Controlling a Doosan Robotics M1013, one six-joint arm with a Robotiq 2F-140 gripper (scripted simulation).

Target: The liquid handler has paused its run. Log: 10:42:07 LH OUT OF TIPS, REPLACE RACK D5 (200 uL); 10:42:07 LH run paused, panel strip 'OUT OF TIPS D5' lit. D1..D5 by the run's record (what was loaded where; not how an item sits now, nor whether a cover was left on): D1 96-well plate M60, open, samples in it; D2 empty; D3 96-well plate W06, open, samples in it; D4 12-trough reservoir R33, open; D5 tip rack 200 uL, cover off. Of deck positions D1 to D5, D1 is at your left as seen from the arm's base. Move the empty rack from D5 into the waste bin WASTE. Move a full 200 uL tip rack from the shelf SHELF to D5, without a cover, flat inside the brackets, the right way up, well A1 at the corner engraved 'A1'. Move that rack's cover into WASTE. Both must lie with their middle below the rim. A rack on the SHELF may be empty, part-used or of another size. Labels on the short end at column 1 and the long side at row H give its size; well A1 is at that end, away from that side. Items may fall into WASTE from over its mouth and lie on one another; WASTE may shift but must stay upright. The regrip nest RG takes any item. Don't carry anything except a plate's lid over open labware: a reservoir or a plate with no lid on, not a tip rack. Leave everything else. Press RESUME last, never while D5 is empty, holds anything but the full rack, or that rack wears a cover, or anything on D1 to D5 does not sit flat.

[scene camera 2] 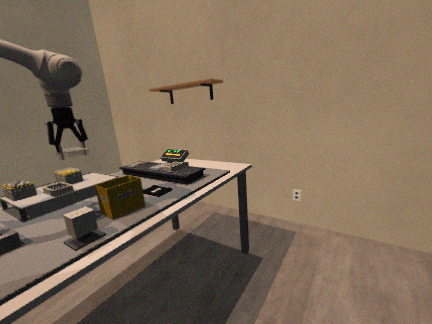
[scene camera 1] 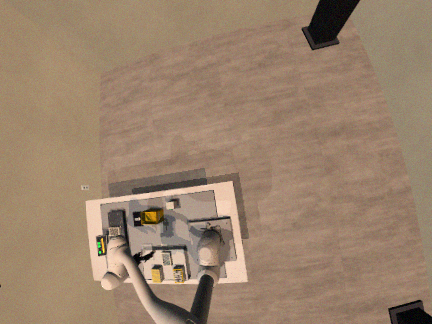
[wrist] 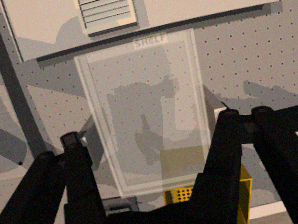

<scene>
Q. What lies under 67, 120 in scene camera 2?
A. The gripper.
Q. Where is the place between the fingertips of the gripper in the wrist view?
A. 151, 109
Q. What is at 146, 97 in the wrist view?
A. A clear rack cover.
</scene>
